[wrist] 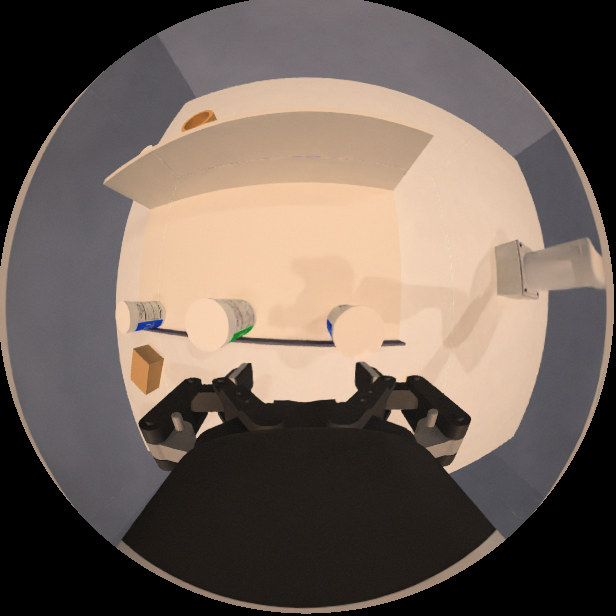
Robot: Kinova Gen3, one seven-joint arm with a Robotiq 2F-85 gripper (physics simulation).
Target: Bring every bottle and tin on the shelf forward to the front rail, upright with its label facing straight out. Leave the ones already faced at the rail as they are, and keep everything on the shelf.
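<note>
In the wrist view I look down on three white tins along a thin dark rail (pixel 287 340). The left tin (pixel 141 315) has a blue band. The middle tin (pixel 219 323) has a green band and printed label. The right tin (pixel 354 327) has a blue band. My gripper (pixel 303 376) is open and empty. Its fingertips sit just below the rail, between the middle and right tins, touching nothing.
A pale shelf board (pixel 270 155) spans the top of the view, with an orange round object (pixel 198 120) behind its left end. A brown box (pixel 146 368) lies at the left below the rail. A grey block (pixel 545 267) juts in from the right.
</note>
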